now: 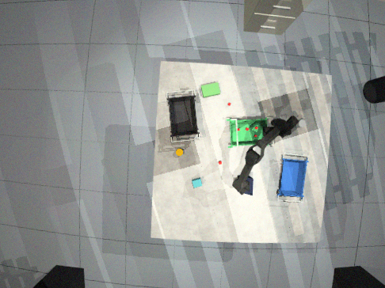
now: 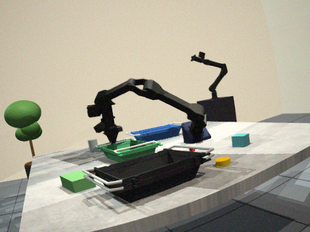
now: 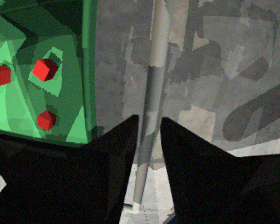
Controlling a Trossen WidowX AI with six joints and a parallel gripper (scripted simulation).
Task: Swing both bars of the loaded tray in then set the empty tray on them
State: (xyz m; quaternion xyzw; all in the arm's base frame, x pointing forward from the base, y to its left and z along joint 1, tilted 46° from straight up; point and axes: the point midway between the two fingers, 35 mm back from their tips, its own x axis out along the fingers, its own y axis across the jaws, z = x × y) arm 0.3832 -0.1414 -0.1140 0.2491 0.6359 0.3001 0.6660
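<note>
The blue tray is 33 cm behind my gripper tip and 17 cm to the right of it. The rest, counted from my gripper tip: cyan cube 52 cm to the left, 38 cm behind, 2 cm below; green block 44 cm to the left, 28 cm ahead, 2 cm below; grey cylinder 21 cm to the right, 6 cm ahead, 1 cm below.
</note>
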